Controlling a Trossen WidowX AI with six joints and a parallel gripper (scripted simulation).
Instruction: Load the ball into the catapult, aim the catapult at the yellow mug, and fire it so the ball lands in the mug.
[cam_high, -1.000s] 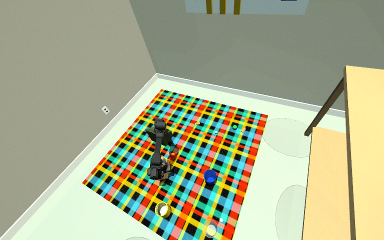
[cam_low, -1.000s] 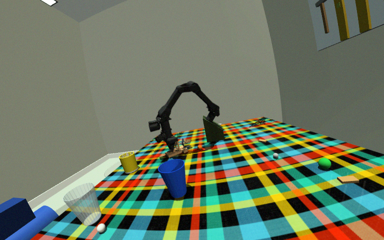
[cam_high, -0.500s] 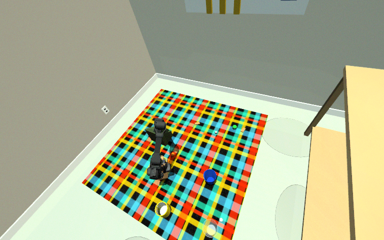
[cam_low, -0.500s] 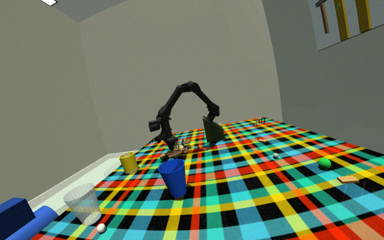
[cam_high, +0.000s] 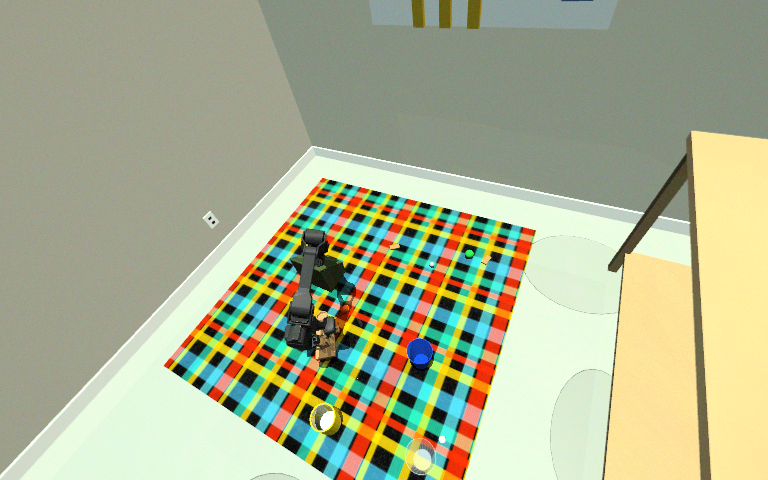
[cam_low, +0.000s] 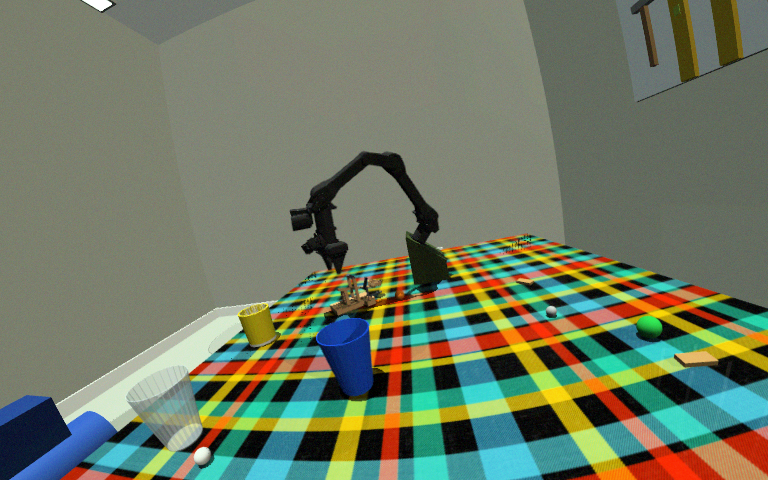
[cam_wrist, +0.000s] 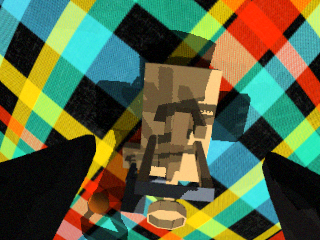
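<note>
The orange ball lies 200 mm to the left of my gripper tip, 120 mm below it and 10 mm ahead of it. Also, from my gripper tip: yellow mug: 240 mm to the right, 130 mm ahead, 110 mm below; then blue cup: 390 mm ahead, 100 mm below, 70 mm to the left; then wooden catapult: 80 mm below, 70 mm to the left, 30 mm behind.
</note>
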